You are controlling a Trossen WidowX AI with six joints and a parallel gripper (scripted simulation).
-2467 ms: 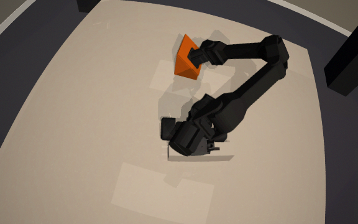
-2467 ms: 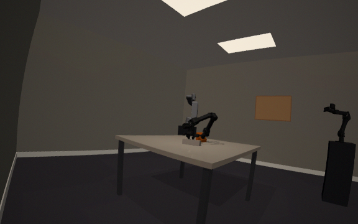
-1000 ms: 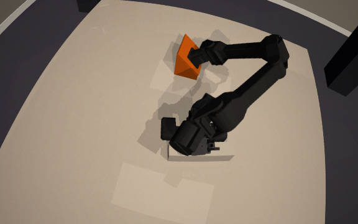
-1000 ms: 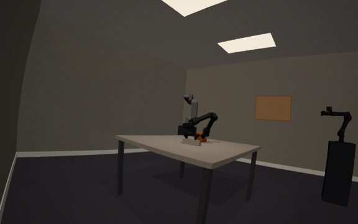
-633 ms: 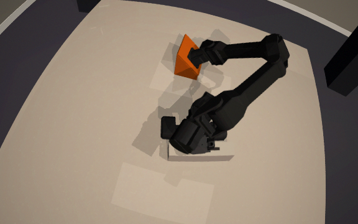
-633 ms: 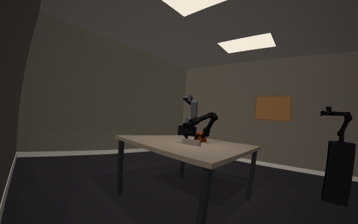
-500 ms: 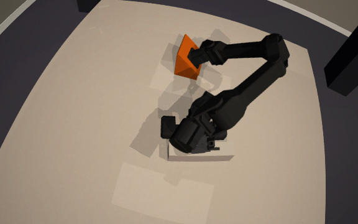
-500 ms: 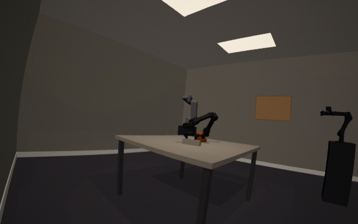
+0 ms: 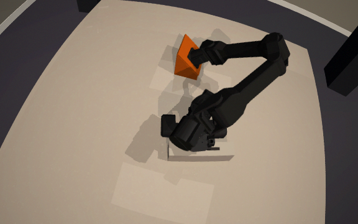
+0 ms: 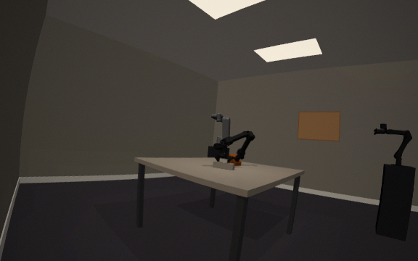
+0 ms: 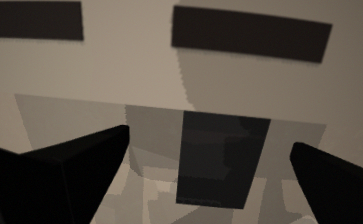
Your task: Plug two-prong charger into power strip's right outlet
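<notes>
Right now my gripper tip is 20 mm short of the black two-prong charger, 10 mm to the right of it and 10 mm below it.
</notes>
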